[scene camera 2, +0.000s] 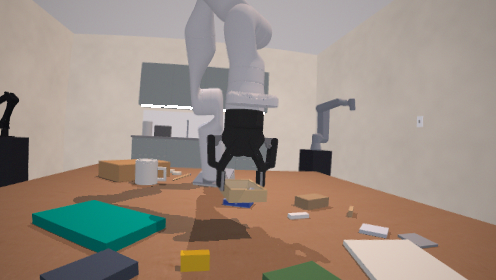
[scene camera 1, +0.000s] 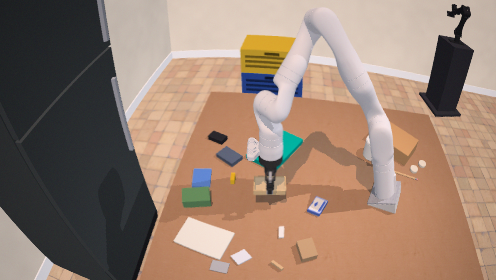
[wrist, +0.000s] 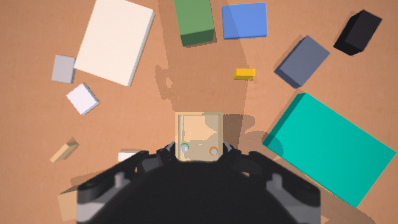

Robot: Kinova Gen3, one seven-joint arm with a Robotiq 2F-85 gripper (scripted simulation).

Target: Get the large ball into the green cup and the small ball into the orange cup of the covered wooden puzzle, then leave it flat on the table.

Scene:
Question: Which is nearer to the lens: the covered wooden puzzle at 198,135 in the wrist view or the blue block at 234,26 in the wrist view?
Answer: The covered wooden puzzle.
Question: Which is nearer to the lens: the grey box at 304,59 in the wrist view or the covered wooden puzzle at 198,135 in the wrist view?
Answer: The covered wooden puzzle.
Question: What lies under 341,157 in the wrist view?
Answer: A teal slab.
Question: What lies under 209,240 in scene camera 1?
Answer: A cream board.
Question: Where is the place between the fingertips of my gripper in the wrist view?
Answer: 199,147

